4 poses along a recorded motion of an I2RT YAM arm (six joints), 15 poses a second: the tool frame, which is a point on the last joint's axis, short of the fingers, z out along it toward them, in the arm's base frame.
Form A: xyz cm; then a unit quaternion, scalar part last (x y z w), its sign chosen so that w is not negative.
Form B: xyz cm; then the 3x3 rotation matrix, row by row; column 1 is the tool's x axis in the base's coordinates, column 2 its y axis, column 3 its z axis. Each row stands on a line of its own. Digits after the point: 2 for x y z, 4 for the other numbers.
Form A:
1: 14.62, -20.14, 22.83, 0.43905, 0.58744, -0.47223, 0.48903
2: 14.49, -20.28, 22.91, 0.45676, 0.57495, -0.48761, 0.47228
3: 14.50, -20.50, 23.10, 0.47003, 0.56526, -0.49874, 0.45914
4: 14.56, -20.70, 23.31, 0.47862, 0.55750, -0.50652, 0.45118
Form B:
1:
14.62, -20.14, 22.83
-0.1362, 0.9777, 0.1599
0.0540, 0.1685, -0.9842
-0.9892, -0.1254, -0.0757

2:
14.49, -20.28, 22.91
-0.1367, 0.9858, 0.0976
0.0647, 0.1072, -0.9921
-0.9885, -0.1293, -0.0784

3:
14.50, -20.50, 23.10
-0.1365, 0.9894, 0.0502
0.0734, 0.0607, -0.9955
-0.9879, -0.1322, -0.0809

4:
14.56, -20.70, 23.31
-0.1347, 0.9907, 0.0182
0.0766, 0.0287, -0.9966
-0.9879, -0.1329, -0.0798

